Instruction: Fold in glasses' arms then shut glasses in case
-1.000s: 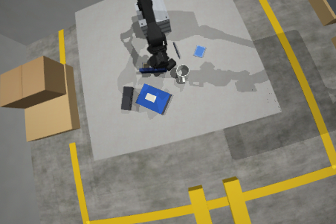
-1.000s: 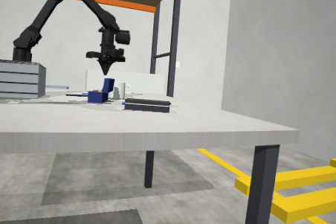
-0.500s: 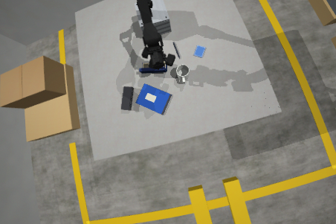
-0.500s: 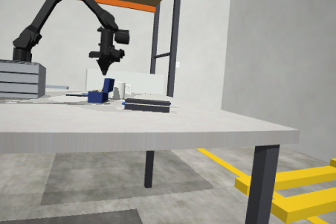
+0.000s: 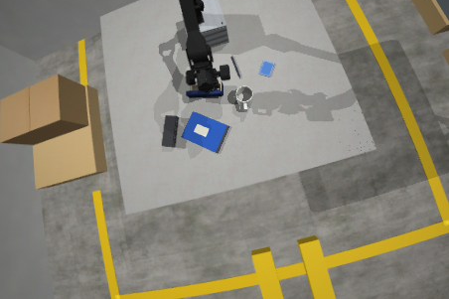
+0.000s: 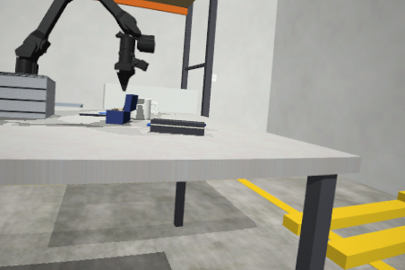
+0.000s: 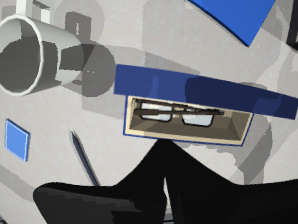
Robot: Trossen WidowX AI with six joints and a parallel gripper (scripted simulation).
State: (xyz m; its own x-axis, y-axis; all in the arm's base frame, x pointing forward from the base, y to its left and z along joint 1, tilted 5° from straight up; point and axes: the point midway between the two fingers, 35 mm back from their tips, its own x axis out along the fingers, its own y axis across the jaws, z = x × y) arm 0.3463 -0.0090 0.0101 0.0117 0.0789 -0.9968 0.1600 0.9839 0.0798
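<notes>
Now: the case lid 30 mm ahead of my hand, 50 mm to the right of it and 70 mm below it. The rest, counted from my hand: dark flat box 150 mm ahead, 280 mm to the right, 130 mm below; then small blue pad 50 mm behind, 290 mm to the left, 140 mm below.
</notes>
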